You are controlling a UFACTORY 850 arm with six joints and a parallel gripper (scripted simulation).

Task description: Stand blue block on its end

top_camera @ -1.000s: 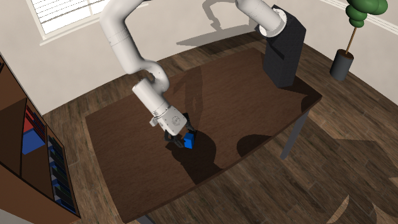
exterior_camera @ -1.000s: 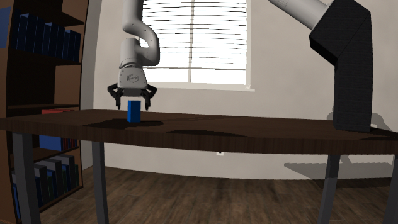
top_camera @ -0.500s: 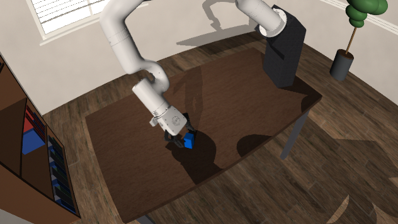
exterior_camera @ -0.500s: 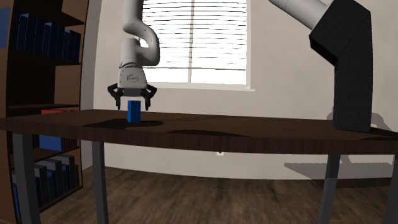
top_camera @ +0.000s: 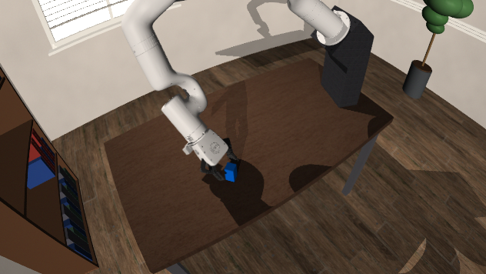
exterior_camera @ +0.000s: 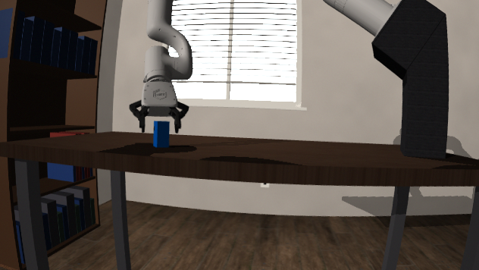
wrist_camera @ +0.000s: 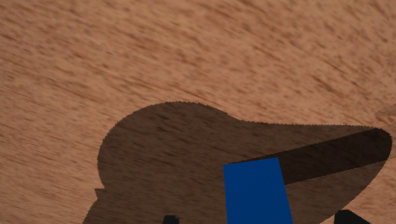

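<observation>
Now: hand 20 mm above the blue block and 10 mm to the right of it.
</observation>
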